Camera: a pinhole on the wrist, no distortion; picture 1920 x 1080 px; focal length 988.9 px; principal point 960.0 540.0 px. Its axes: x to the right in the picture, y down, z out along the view. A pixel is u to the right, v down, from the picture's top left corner.
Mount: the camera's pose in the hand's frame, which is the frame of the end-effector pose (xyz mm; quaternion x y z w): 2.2 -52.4 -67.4 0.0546 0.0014 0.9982 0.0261
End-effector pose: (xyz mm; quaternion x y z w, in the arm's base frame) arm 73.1 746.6 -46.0 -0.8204 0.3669 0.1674 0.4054
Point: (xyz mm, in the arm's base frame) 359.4 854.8 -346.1
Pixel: 238 606
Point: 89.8 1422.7 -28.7
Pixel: 1615 1007
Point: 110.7 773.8 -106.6
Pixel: 745 177
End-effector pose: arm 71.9 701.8 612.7 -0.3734 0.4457 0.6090 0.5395
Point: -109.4 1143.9 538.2
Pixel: 602 83
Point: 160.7 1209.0 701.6
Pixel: 951 597
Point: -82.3 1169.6 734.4
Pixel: 985 157
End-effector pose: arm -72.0 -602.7 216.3 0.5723 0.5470 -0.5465 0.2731
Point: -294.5 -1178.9 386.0
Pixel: 1580 668
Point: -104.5 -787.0 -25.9
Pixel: 576 98
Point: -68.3 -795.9 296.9
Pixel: 1771 188
